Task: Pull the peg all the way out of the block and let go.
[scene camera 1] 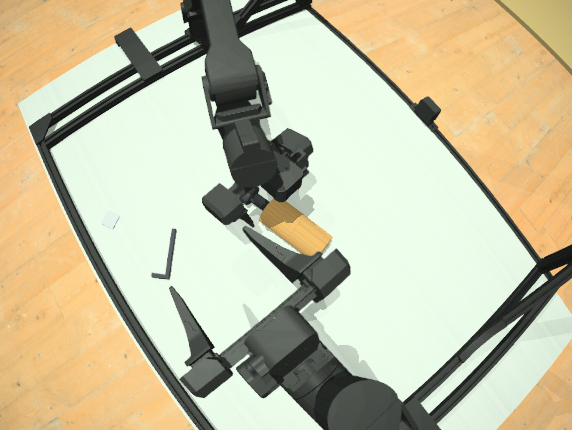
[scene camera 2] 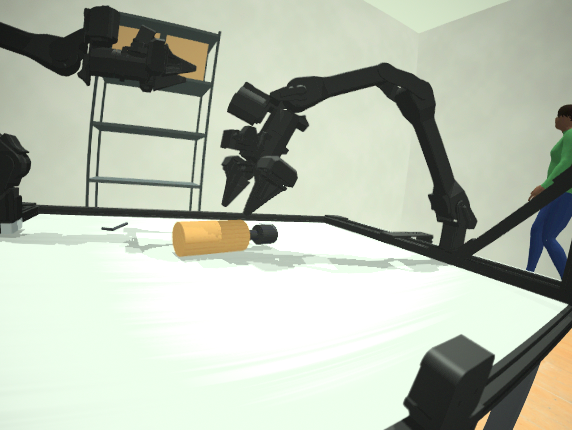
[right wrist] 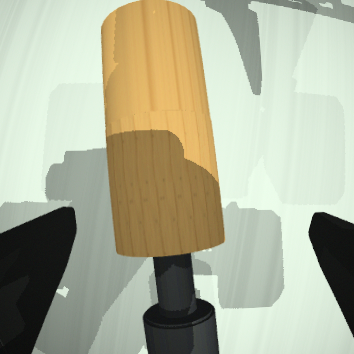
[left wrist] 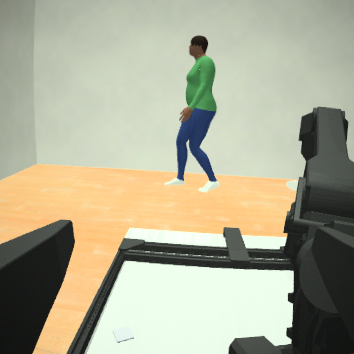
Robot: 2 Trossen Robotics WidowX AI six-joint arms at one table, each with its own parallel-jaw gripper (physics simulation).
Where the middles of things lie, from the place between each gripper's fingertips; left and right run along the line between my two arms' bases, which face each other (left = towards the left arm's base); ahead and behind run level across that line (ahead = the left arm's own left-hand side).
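Scene:
From my left hand, the wooden block [scene camera 2: 189,238] is 320 mm below, 90 mm to the right and 160 mm behind. The dark peg [right wrist: 178,314] is 320 mm below my left hand as well, 110 mm behind it and 150 mm to the right of it.
Measured from my right hand, the dark peg is 50 mm below, 10 mm ahead and 30 mm to the right, whereas the wooden block is 40 mm below that hand, 30 mm to the left of it and 40 mm behind it.

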